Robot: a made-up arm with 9 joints. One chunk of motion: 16 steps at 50 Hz.
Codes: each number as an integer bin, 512 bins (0 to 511) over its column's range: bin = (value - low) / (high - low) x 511, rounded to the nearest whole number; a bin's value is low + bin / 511 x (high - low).
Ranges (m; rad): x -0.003..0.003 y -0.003..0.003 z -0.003..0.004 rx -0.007..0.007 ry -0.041..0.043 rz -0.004..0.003
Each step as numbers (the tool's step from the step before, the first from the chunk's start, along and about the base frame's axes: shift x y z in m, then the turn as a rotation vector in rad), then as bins.
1 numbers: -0.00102 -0.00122 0.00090 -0.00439 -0.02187 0.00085
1 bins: 169 152 285 95 116 354
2 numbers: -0.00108 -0.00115 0.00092 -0.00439 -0.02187 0.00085
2 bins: 164 158 286 95 116 354
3 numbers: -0.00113 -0.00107 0.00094 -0.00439 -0.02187 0.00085
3 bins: 159 164 288 95 116 354
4 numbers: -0.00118 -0.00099 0.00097 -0.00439 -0.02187 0.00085
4 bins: 155 171 290 95 116 354
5 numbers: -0.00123 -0.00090 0.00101 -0.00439 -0.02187 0.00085
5 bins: 151 179 293 95 116 354
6 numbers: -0.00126 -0.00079 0.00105 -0.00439 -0.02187 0.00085
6 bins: 148 188 296 95 116 354
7 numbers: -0.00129 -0.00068 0.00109 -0.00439 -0.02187 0.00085
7 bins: 146 198 299 95 116 354
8 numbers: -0.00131 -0.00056 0.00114 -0.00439 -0.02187 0.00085
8 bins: 144 208 302 95 116 354
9 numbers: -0.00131 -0.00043 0.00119 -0.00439 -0.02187 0.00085
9 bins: 144 219 306 95 116 354
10 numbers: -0.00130 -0.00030 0.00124 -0.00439 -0.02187 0.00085
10 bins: 145 230 310 95 116 354
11 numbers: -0.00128 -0.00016 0.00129 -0.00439 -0.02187 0.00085
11 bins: 146 242 313 95 116 354
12 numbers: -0.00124 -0.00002 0.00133 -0.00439 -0.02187 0.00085
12 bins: 150 254 316 95 116 354
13 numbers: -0.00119 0.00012 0.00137 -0.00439 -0.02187 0.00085
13 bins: 154 266 319 95 116 354
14 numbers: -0.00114 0.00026 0.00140 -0.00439 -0.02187 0.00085
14 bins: 158 278 321 95 116 354
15 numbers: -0.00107 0.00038 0.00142 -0.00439 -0.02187 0.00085
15 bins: 164 288 323 95 116 354
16 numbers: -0.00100 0.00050 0.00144 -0.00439 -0.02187 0.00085
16 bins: 170 298 324 95 116 354
